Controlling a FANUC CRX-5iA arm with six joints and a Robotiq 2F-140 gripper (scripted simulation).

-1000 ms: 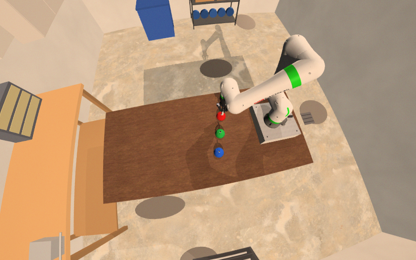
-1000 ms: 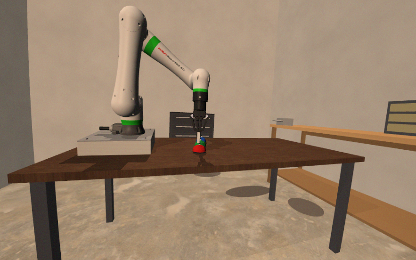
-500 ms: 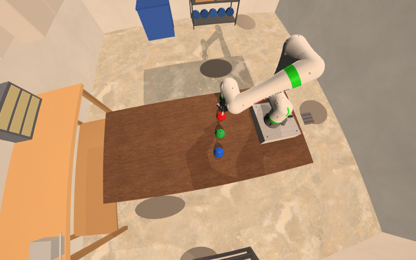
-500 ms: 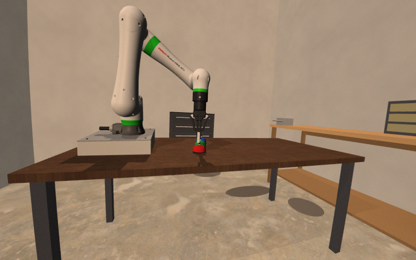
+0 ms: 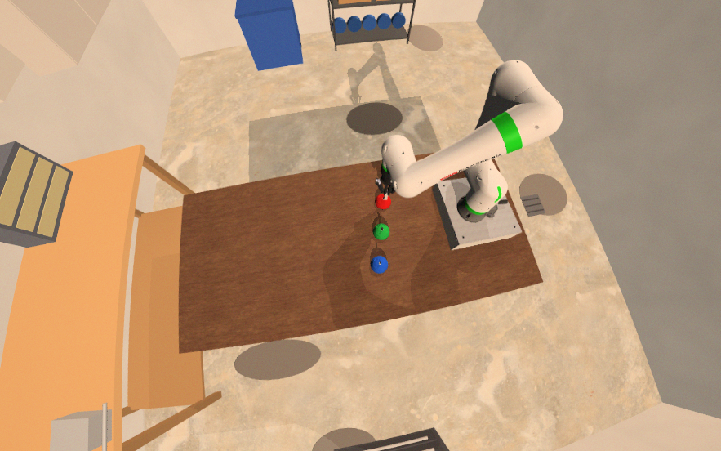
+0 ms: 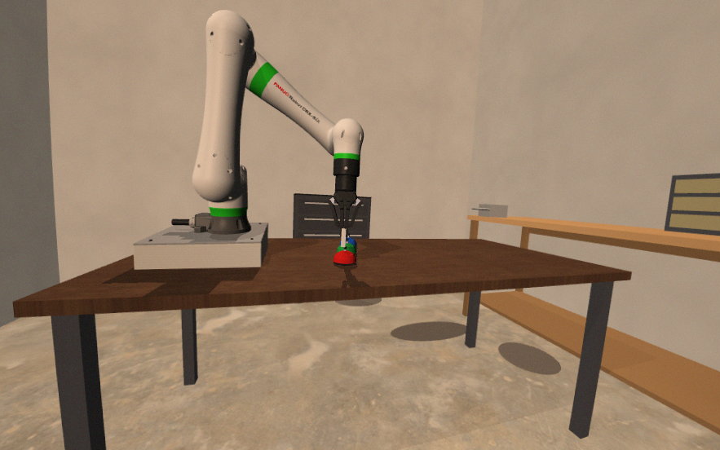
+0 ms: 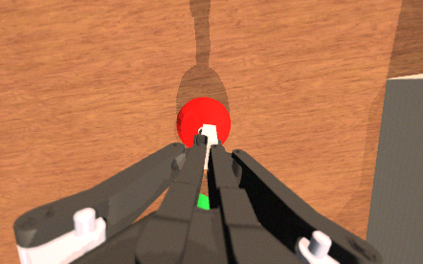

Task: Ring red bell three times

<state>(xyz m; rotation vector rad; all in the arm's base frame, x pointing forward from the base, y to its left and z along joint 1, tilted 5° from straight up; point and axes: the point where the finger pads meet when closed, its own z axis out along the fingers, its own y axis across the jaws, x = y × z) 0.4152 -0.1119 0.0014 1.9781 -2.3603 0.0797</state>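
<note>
My gripper is now 6 cm above the red bell and 1 cm short of it. The rest, counted from my hand: blue bell (33 cm to the left, 7 cm ahead, 5 cm below); green bell (16 cm to the left, 5 cm below, 4 cm ahead).
</note>
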